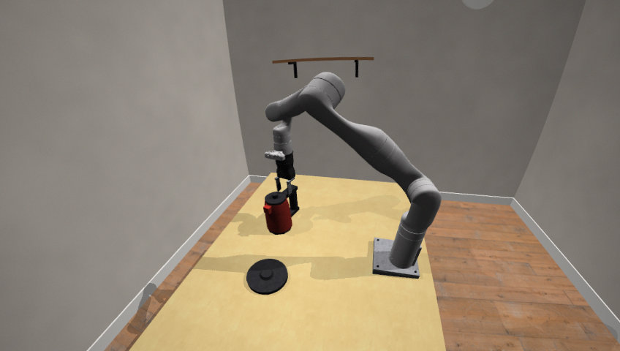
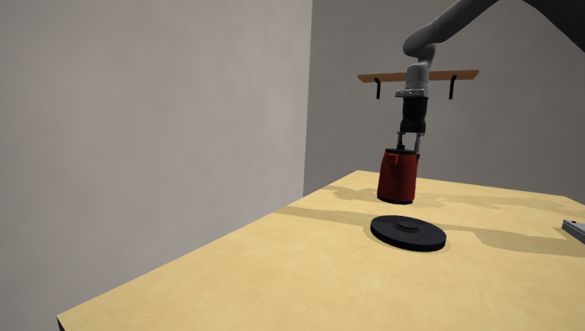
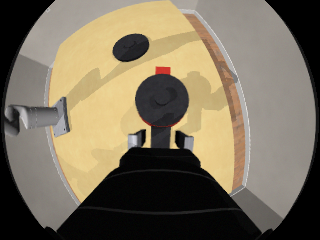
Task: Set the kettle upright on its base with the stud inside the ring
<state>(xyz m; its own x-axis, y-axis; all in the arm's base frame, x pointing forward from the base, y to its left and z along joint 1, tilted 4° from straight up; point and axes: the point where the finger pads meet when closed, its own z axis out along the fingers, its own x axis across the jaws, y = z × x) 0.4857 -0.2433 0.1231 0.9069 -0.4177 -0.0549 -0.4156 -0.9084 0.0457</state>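
My gripper is now 1 cm short of the red kettle, 3 cm to the right of it and 8 cm above it. From my hand the other things lie so: round black base (1 cm ahead, 34 cm to the left, 16 cm below).
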